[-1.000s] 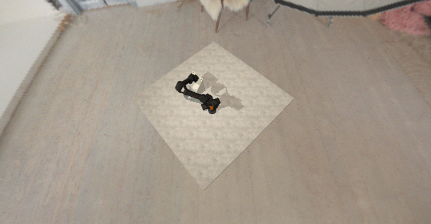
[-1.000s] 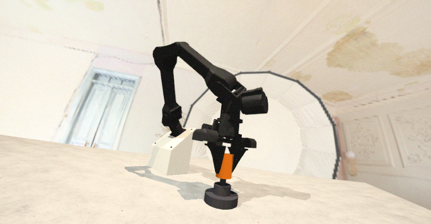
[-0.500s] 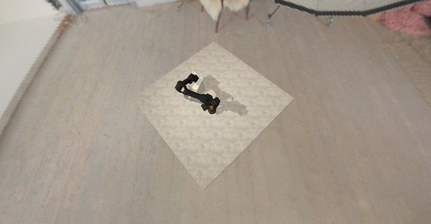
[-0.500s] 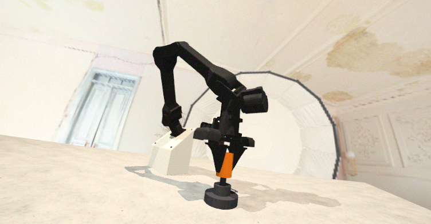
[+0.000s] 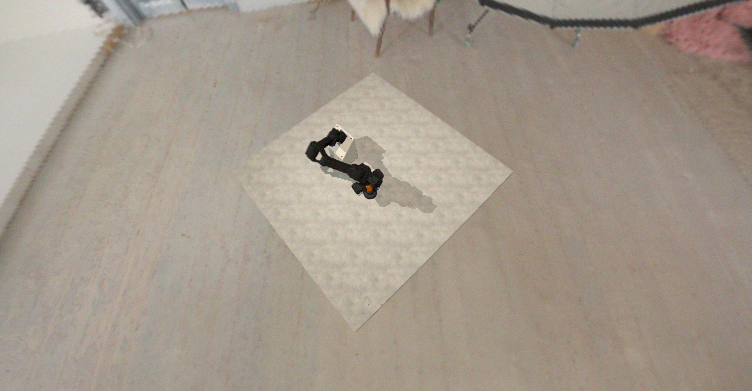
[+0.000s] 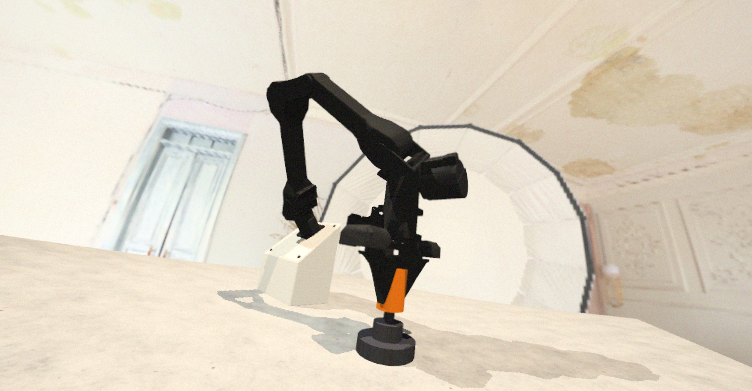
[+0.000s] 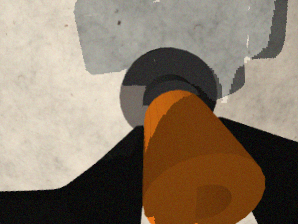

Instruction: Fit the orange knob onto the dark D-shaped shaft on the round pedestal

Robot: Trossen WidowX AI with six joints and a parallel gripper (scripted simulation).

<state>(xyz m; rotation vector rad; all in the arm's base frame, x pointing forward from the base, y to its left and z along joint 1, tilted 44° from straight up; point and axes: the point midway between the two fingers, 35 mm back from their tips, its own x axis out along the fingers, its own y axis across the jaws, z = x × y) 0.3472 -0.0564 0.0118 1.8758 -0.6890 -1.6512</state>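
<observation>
Now: the orange knob 20 mm above my gripper tip. Also, from my gripper tip: dark round pedestal: 40 mm below.
</observation>
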